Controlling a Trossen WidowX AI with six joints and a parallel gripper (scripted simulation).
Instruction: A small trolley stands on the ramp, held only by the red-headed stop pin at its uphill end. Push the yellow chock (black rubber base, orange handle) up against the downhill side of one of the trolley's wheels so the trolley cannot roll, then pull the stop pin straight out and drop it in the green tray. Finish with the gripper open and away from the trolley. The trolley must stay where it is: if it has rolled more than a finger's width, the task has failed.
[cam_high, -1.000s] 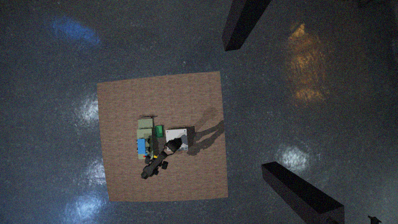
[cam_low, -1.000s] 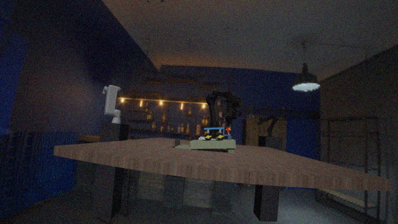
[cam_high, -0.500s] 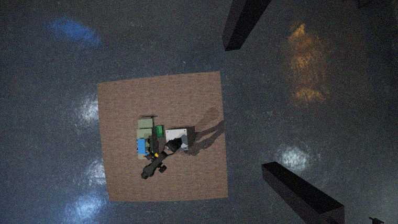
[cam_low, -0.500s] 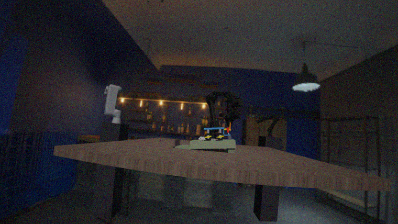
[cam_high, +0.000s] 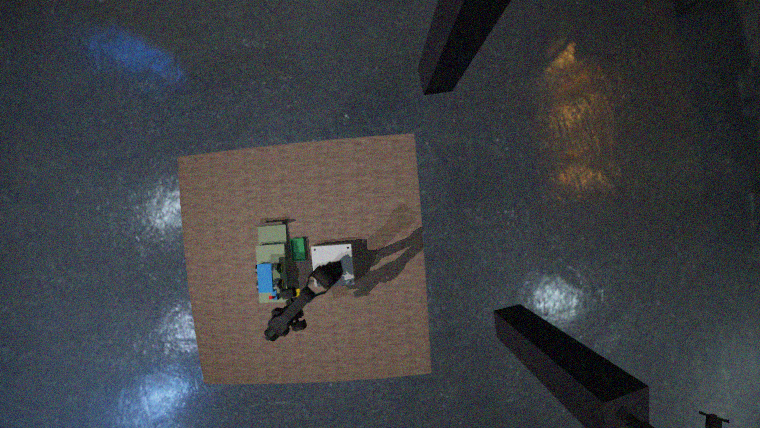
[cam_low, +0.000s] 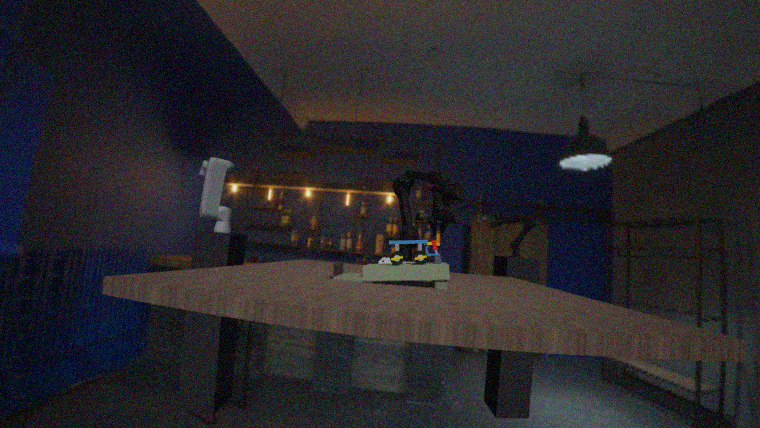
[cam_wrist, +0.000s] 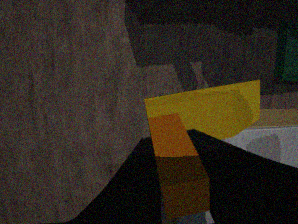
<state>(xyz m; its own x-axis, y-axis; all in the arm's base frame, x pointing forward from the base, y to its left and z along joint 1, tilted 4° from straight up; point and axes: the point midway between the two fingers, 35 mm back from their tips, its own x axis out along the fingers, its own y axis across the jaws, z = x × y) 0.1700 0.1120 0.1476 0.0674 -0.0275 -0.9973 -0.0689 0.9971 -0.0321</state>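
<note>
My gripper tip is now 20 mm to the left of the yellow chock and 10 mm above it. Also, from my gripper tip: blue trolley 150 mm ahead, 130 mm to the right, 60 mm below; ramp 150 mm ahead, 140 mm to the right, 130 mm below; stop pin 140 mm ahead, 30 mm to the right, 50 mm below.
</note>
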